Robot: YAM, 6 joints.
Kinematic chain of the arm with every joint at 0, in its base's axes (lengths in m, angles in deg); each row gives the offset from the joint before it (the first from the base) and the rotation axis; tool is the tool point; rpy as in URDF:
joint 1: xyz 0 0 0.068 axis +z
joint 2: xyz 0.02 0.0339 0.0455 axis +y
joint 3: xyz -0.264 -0.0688 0 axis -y
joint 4: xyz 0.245 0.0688 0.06 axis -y
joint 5: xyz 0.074 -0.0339 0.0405 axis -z
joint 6: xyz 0.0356 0 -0.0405 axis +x
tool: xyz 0 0 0 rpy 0 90 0
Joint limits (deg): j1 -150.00..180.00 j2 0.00..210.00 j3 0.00..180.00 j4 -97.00..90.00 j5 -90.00..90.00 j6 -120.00..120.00
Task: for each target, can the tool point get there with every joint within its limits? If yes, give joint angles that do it. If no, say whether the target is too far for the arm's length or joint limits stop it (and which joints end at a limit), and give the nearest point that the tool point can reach.
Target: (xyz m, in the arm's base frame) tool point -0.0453 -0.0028 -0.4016
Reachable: no: joint limits stop it (at a limit: joint 1, joint 2) | nearest point -0.0790 -0.0009 -0.3381 | short by 0.072 m
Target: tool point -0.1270 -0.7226 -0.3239
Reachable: no: too far | nearest point -0.0960 -0.5465 -0.2113 | short by 0.211 m
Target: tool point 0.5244 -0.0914 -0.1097
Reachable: yes | joints -6.51 185.31 145.54 -36.34 61.79 -13.82
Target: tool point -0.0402 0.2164 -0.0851
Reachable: yes | joints 104.11 144.76 30.69 39.92 22.77 -58.42
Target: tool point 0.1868 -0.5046 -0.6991
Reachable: no: too far | nearest point 0.1355 -0.3660 -0.3515 | short by 0.378 m
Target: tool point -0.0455 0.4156 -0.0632
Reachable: yes | joints 95.88 160.18 105.62 -57.59 -4.27 -15.65
